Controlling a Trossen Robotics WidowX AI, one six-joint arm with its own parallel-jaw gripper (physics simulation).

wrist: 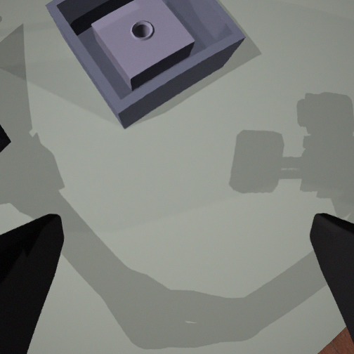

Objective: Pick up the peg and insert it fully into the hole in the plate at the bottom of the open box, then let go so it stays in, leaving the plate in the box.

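The open box [170, 86] is blue-grey and stands at the top left of the wrist view, its upper part cut off by the frame edge. Inside it lies the pale purple plate [125, 52], a thick square block with a round hole [142, 30] in its top face. The hole looks empty. My gripper [190, 229] is wide open, one black fingertip at the lower left and one at the right, with bare surface showing between them. The box is farther up the view than the fingertips. The peg does not show in this view.
The box stands on a pale grey-green surface [175, 200]. Shadows of the arm fall across the surface at the left, right and bottom. A dark piece [3, 138] juts in at the left edge. A reddish-brown patch [341, 345] shows in the bottom right corner.
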